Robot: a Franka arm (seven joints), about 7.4 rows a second.
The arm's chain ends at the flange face. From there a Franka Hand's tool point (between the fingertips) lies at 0.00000 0.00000 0.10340 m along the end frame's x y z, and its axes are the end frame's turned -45 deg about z.
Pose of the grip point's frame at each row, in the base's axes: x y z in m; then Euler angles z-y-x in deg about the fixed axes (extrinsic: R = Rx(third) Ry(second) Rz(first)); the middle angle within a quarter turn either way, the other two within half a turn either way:
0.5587 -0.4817 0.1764 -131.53 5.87 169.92
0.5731 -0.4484 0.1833 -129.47 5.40 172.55
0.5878 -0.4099 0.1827 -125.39 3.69 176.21
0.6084 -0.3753 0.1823 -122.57 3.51 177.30
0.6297 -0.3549 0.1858 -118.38 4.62 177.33
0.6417 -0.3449 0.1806 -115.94 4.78 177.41
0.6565 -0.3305 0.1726 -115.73 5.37 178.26
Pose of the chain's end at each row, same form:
0.5481 -0.4637 0.2777 -86.53 5.87 169.92
0.5634 -0.4351 0.2854 -84.47 5.40 172.55
0.5811 -0.4031 0.2857 -80.39 3.69 176.21
0.6021 -0.3704 0.2854 -77.57 3.51 177.30
0.6214 -0.3501 0.2888 -73.38 4.62 177.33
0.6331 -0.3402 0.2835 -70.94 4.78 177.41
0.6468 -0.3274 0.2755 -70.73 5.37 178.26

